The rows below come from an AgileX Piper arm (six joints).
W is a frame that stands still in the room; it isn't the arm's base.
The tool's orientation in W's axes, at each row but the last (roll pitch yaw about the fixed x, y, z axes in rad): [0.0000 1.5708 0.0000]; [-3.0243 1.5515 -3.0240]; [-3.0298 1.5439 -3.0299]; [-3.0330 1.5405 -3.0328]
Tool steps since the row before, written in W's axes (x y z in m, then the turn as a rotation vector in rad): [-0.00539 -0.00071 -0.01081 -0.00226 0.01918 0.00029]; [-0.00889 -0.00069 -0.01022 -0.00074 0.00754 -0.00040]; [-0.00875 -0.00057 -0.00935 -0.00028 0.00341 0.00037]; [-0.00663 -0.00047 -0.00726 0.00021 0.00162 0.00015]
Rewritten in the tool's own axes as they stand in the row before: [0.01081 -0.00071 -0.00539 -0.00029 0.01918 -0.00226]; [0.01039 -0.00066 -0.00869 0.00040 0.00754 -0.00073]; [0.00958 -0.00054 -0.00850 -0.00037 0.00341 -0.00029]; [0.00746 -0.00044 -0.00641 -0.00016 0.00162 0.00021]
